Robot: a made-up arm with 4 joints. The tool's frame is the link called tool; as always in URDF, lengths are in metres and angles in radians. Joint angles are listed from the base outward. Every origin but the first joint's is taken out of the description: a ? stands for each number. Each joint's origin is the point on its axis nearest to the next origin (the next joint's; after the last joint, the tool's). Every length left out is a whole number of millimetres.
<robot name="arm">
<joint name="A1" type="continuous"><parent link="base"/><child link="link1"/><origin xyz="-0.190 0.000 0.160"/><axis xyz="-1 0 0"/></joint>
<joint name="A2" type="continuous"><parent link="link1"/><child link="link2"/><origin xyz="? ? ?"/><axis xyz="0 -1 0"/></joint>
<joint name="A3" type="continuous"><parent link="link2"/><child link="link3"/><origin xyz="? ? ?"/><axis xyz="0 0 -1"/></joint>
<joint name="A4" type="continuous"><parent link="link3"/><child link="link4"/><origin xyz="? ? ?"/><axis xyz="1 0 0"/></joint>
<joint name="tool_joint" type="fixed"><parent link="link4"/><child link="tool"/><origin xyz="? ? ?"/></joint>
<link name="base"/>
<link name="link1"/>
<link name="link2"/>
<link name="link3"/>
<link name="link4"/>
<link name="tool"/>
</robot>
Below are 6 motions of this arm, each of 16 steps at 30 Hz.
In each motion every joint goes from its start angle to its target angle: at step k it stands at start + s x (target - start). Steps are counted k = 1, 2, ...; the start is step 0. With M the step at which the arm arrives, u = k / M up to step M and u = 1 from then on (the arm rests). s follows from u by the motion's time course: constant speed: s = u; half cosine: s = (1 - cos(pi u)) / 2; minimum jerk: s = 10 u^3 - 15 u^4 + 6 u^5.
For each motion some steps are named. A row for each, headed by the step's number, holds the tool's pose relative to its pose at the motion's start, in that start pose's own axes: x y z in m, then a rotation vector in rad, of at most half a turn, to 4 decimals.
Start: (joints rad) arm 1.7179 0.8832 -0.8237 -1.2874
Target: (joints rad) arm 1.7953 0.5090 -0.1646 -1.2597
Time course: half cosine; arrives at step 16
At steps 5, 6, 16:
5: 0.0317 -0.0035 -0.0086 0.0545 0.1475 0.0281
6: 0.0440 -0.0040 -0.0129 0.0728 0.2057 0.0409
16: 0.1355 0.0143 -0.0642 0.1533 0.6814 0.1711

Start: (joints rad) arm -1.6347 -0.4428 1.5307 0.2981
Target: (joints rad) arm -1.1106 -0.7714 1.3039 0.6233
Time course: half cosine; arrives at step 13
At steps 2, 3, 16:
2: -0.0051 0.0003 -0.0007 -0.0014 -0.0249 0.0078
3: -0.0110 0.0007 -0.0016 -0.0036 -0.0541 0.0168
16: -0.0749 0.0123 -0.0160 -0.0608 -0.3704 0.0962

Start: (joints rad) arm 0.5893 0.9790 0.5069 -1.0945
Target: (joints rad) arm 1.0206 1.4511 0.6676 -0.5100
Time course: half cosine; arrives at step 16
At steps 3, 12, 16:
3: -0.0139 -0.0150 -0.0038 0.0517 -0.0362 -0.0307
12: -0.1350 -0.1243 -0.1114 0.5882 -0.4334 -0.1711
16: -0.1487 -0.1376 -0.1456 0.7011 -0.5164 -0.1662

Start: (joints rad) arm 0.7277 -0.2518 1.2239 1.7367
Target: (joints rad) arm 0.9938 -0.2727 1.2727 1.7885
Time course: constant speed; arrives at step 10
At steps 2, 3, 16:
2: 0.0004 0.0026 0.0010 -0.0109 -0.0148 0.0504
3: 0.0005 0.0038 0.0015 -0.0161 -0.0220 0.0757
16: 0.0020 0.0115 0.0046 -0.0497 -0.0701 0.2552

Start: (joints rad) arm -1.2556 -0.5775 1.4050 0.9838
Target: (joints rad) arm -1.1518 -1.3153 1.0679 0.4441
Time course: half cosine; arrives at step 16
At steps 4, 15, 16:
4: 0.0165 0.0543 0.0168 -0.1874 0.0376 0.0169
15: 0.1052 0.3389 -0.0916 -1.2421 0.3027 0.0603
16: 0.1061 0.3410 -0.0945 -1.2536 0.3065 0.0603

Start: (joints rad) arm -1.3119 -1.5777 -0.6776 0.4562
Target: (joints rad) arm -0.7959 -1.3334 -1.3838 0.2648
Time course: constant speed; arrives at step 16
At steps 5, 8, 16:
5: 0.0023 0.0275 0.0262 -0.1173 -0.0211 0.0748
8: 0.0029 0.0483 0.0409 -0.1961 -0.0258 0.1146
16: 0.0062 0.1159 0.0704 -0.4239 0.0001 0.2029

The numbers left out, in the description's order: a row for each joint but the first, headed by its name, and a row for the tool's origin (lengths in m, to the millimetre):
A2: 0.000 0.030 0.010
A3: 0.080 0.000 -0.010
A4: -0.010 -0.090 0.000
tool: 0.000 -0.110 0.280

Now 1 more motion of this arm.
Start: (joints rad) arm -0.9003 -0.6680 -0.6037 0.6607
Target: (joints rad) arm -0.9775 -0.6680 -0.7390 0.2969
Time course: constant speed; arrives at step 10
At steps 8, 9, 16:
8: 0.0379 0.0759 0.0146 -0.2521 0.0465 0.1424
9: 0.0410 0.0860 0.0150 -0.2837 0.0491 0.1614
16: 0.0438 0.0961 0.0152 -0.3152 0.0510 0.1806

